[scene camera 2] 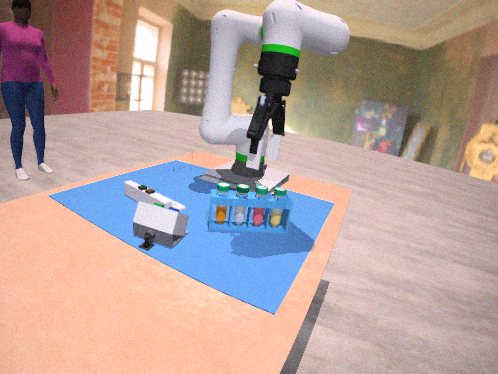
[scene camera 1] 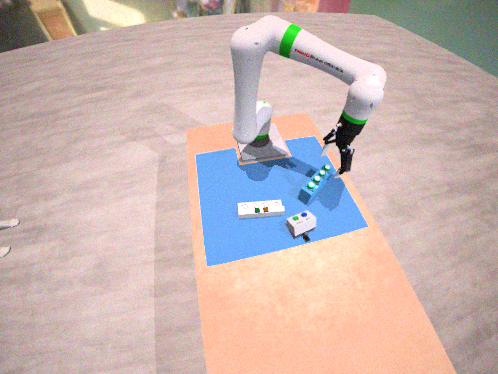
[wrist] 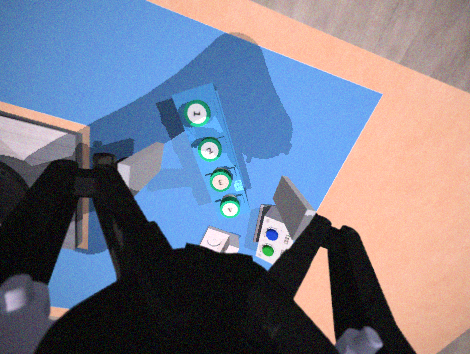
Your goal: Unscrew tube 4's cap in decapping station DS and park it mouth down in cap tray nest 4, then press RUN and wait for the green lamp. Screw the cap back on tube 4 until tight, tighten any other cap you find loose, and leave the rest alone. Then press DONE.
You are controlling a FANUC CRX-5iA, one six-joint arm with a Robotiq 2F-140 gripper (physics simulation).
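Places are measured from the arm's base along level axes (x ahead, y left, z up), in centimetres.
Where they show: gripper, fingertip midpoint: (scene camera 2: pixel 263 163) (scene camera 1: pixel 329 166) (wrist: pixel 222 172); arm's base, link origin: (scene camera 2: pixel 247 171) (scene camera 1: pixel 257 138).
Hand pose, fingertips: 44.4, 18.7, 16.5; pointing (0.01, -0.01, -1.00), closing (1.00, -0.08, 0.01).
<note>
Things, the pixels of their top centre, and the offset from my fingertips, as dx, dy, dz. "*": a spot on its surface instead. Level surfaces: height alone.
- blue decapping station, top centre: (wrist: pixel 215 163) (scene camera 2: pixel 251 193) (scene camera 1: pixel 319 177) -0.8, -2.1, -9.0
- Tube 4's cap, top centre: (wrist: pixel 230 209) (scene camera 2: pixel 223 184) (scene camera 1: pixel 311 184) +2.8, -9.0, -7.2
- white cap tray, top centre: (wrist: pixel 205 277) (scene camera 2: pixel 153 186) (scene camera 1: pixel 260 204) +1.6, -33.9, -14.0
- button box, top centre: (wrist: pixel 282 249) (scene camera 2: pixel 161 204) (scene camera 1: pixel 303 218) +16.2, -19.3, -10.9
- small black object, surface spot: (scene camera 2: pixel 146 241) (scene camera 1: pixel 308 237) * +23.2, -18.5, -17.8
- blue mat, surface height: dz -19.3
The blue decapping station (scene camera 1: pixel 306 196) (scene camera 2: pixel 250 231) (wrist: pixel 192 94) holds tubes with green, white-topped caps. Tube 4's cap (scene camera 1: pixel 311 185) (scene camera 2: pixel 223 188) (wrist: pixel 230 207) is on its orange-filled tube (scene camera 2: pixel 221 215), at the end nearest the button box. Caps 1 (wrist: pixel 197 113), 2 (wrist: pixel 209 150) and 3 (wrist: pixel 220 181) are on too; their tightness cannot be told. My gripper (scene camera 1: pixel 331 163) (scene camera 2: pixel 264 154) (wrist: pixel 222 172) is open and empty, above the station. The white cap tray (scene camera 1: pixel 247 215) (scene camera 2: pixel 162 201) (wrist: pixel 220 239) is partly hidden in the wrist view. The button box (scene camera 1: pixel 301 227) (scene camera 2: pixel 160 222) has green (wrist: pixel 268 250) and blue (wrist: pixel 271 234) buttons.
A small black object (scene camera 1: pixel 306 237) (scene camera 2: pixel 146 241) stands at the button box's front. Small dark green (scene camera 1: pixel 257 210) and orange (scene camera 1: pixel 265 209) squares show on the cap tray. The arm's base plate (scene camera 1: pixel 265 152) (scene camera 2: pixel 277 180) stands at the back of the blue mat (scene camera 1: pixel 225 245) (scene camera 2: pixel 265 290).
</note>
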